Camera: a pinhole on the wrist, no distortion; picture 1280 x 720 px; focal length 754.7 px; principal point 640.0 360.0 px. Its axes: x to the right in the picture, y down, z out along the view. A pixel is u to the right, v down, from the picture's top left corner.
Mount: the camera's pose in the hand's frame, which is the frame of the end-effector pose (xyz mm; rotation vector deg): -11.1 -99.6 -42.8 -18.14 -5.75 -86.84
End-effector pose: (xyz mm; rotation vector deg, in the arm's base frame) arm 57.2 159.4 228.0 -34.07 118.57 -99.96
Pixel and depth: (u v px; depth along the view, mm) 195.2 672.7 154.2
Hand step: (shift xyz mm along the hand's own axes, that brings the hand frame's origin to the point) 66.8 30.5 71.8
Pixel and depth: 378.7 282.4 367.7
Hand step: -8.1 120.0 280.6
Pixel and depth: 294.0 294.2 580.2
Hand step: -1.2 309.9 449.3
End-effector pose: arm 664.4 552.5 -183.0 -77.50 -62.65 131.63
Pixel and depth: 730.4 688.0 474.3
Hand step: 258.4 -23.4 395.7
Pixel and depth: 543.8 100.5 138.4
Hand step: -41.1 -46.9 91.6
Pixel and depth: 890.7 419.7 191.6
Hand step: 32.8 -109.6 154.6
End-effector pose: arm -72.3 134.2 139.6 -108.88 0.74 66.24
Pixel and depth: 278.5 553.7 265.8
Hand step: 83.5 95.4 168.2
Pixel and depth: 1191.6 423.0 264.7
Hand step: 57.0 -215.1 257.2
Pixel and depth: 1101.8 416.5 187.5
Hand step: 34.2 -160.0 164.1
